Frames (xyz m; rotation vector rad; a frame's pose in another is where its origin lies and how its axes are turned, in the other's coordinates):
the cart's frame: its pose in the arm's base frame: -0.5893 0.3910 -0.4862 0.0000 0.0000 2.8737
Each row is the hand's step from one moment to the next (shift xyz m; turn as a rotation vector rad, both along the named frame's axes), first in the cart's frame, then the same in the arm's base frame.
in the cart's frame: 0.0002 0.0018 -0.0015 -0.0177 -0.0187 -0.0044
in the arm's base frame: -0.0007 -0.0017 -0.0015 0.0220 0.0133 -0.0044
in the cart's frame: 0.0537 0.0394 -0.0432 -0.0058 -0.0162 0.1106
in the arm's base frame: -0.0622 -0.0238 -0.0432 0.0099 0.0141 0.1106
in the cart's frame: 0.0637 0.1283 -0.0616 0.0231 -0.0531 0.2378
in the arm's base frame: -0.0954 -0.1069 -0.0616 -0.0082 0.0573 0.2378
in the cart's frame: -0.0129 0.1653 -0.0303 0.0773 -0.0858 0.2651
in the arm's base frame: -0.0313 -0.1628 -0.0303 -0.0518 0.1032 0.2651
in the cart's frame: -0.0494 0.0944 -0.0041 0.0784 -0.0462 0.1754
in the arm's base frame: 0.0227 -0.1041 -0.0041 -0.0634 0.0653 0.1754
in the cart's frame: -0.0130 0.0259 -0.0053 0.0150 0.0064 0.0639
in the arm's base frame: 0.0057 -0.0284 -0.0053 -0.0162 -0.0022 0.0639
